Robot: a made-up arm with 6 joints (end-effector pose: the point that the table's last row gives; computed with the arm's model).
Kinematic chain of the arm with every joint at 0, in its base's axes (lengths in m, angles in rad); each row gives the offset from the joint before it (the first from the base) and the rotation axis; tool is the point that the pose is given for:
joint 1: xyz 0 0 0.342 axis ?
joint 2: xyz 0 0 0 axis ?
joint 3: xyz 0 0 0.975 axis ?
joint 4: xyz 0 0 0 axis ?
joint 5: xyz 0.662 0 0 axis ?
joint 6: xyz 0 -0.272 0 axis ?
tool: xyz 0 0 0
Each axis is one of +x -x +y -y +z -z.
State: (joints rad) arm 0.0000 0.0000 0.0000 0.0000 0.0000 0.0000
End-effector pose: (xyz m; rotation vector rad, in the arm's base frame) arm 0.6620 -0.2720 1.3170 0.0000 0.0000 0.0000
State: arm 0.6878 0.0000 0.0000 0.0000 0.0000 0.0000
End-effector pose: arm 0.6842 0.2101 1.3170 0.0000 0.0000 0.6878
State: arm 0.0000 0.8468 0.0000 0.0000 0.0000 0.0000
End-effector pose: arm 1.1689 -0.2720 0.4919 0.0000 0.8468 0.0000
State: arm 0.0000 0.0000 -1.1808 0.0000 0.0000 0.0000
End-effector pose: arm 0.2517 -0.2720 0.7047 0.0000 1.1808 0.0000
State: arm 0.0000 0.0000 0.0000 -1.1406 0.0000 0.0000
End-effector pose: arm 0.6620 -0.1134 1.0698 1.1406 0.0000 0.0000
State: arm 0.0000 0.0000 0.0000 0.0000 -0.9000 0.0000
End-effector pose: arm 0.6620 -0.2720 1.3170 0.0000 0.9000 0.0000
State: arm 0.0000 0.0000 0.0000 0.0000 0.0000 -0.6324
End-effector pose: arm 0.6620 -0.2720 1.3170 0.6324 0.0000 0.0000
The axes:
joint 1: +z
joint 2: +y
joint 3: -y
joint 4: -x
joint 5: -y
joint 6: -x

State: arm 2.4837 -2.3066 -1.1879 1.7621 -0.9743 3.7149
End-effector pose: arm 0.5015 -0.4529 0.3997 2.0552 0.6896 1.2481
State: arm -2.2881 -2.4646 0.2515 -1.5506 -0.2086 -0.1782
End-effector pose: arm 0.7199 0.8337 0.1030 -1.1248 -0.7380 0.2514
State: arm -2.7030 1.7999 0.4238 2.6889 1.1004 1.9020
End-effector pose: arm -0.9774 -0.7286 -0.5059 -1.9046 0.4744 0.5964
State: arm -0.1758 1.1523 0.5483 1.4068 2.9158 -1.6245
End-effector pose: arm 1.5559 -0.3215 0.5831 0.8470 -0.1277 2.5895
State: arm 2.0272 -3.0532 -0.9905 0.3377 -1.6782 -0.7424
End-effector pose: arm 0.4411 -0.3161 -0.0882 0.9725 0.5083 1.6834
